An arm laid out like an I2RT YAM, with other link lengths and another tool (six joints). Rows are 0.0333 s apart.
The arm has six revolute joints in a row. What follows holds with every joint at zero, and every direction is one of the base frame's. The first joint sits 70 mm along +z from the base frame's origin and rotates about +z. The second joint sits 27.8 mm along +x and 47.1 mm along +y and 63.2 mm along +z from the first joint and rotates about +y. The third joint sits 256.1 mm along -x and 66.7 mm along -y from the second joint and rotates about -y. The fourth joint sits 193.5 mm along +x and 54.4 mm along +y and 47.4 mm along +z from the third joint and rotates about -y. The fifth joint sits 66.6 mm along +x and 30.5 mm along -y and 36.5 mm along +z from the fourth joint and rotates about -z. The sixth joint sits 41.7 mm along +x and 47.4 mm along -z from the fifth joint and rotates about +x. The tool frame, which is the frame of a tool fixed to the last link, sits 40 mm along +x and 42 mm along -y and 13 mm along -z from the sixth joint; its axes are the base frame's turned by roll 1.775, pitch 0.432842 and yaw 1.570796 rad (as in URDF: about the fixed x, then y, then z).
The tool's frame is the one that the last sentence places.
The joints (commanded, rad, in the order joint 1, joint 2, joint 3, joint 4, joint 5, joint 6), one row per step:
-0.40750 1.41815 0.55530 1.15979 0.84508 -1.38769
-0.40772 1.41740 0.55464 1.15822 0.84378 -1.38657
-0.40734 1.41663 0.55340 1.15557 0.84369 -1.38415
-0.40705 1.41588 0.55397 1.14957 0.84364 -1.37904
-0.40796 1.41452 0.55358 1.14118 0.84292 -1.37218
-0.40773 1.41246 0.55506 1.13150 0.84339 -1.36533
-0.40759 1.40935 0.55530 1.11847 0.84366 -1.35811
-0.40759 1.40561 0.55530 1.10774 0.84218 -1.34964
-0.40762 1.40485 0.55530 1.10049 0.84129 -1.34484
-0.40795 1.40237 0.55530 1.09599 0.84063 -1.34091
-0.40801 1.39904 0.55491 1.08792 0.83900 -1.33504
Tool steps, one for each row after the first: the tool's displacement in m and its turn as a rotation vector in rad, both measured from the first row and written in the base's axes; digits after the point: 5 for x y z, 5 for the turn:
-0.00005 -0.00001 -0.00016 0.00056 0.00046 0.00124
-0.00012 0.00005 -0.00062 0.00247 0.00106 0.00217
-0.00001 -0.00006 -0.00101 0.00579 0.00057 0.00348
-0.00014 -0.00041 -0.00178 0.01053 0.00102 0.00454
-0.00014 -0.00056 -0.00206 0.01508 0.00016 0.00558
-0.00024 -0.00069 -0.00276 0.02110 0.00223 0.00672
-0.00051 -0.00074 -0.00318 0.02600 0.00085 0.00962
-0.00037 -0.00091 -0.00382 0.02980 0.00238 0.01124
-0.00070 -0.00093 -0.00381 0.03160 0.00061 0.01222
-0.00098 -0.00092 -0.00410 0.03503 -0.00002 0.01471

